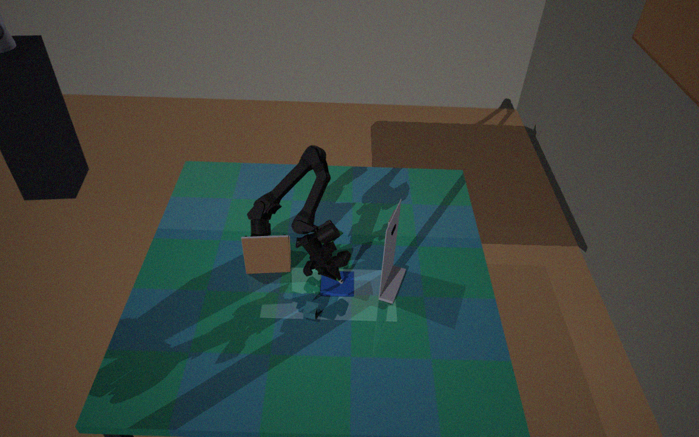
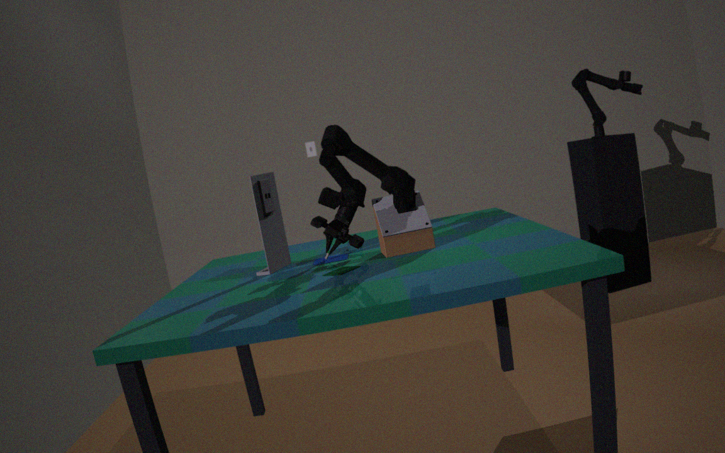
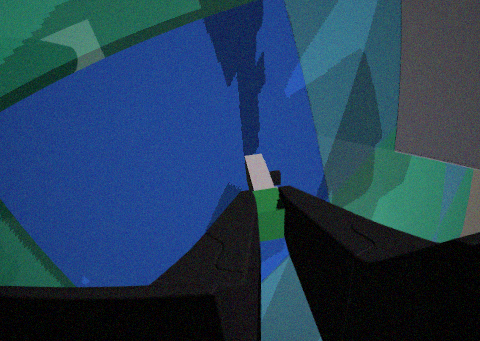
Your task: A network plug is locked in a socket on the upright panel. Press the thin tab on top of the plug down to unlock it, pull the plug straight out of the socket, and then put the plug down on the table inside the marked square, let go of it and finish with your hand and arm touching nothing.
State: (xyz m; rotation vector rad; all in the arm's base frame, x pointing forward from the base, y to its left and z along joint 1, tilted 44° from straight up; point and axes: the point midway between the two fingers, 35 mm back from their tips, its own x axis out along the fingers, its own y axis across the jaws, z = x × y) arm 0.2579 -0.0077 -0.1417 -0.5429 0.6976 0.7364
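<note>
The green plug is right at my gripper tip. The rest, counted from my gripper tip: blue square 2 cm below, 1 cm behind; small dark block 13 cm to the right, 11 cm behind, 1 cm below; grey upright panel 18 cm ahead, 13 cm above, 1 cm to the right.
</note>
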